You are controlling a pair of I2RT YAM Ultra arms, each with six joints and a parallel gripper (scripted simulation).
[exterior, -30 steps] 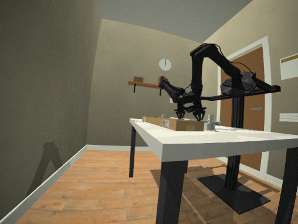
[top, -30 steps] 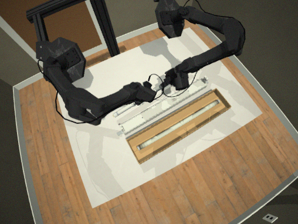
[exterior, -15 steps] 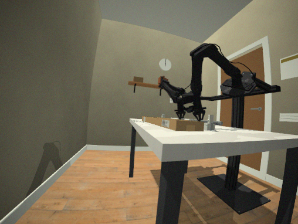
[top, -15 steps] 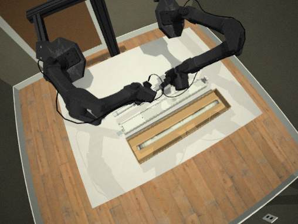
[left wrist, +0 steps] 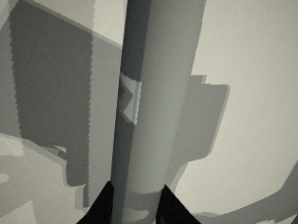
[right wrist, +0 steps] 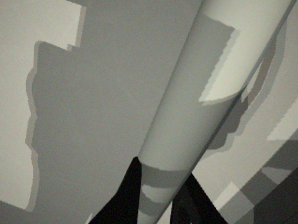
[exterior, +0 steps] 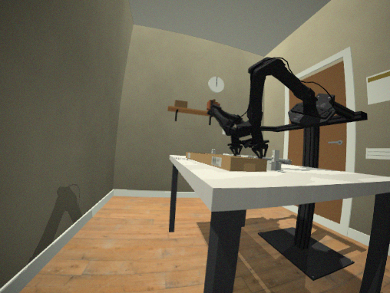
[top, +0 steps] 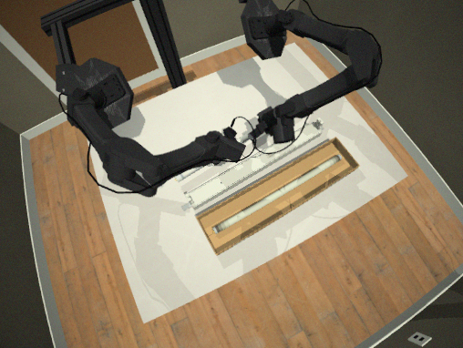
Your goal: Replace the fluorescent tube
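Right now my left hand is 1 cm short of the LED tube, 12 cm to the left of it and 1 cm above it. Also, from my left hand: brown carton 27 cm ahead, 8 cm to the right, 2 cm below; old fluorescent tube 27 cm ahead, 8 cm to the right, 3 cm below.
My right gripper is now 10 mm past the LED tube, 120 mm to the right of it and 10 mm above it. From my right hand the other things lie so: brown carton 250 mm ahead, 160 mm to the left, 20 mm below; old fluorescent tube 250 mm ahead, 160 mm to the left, 30 mm below.
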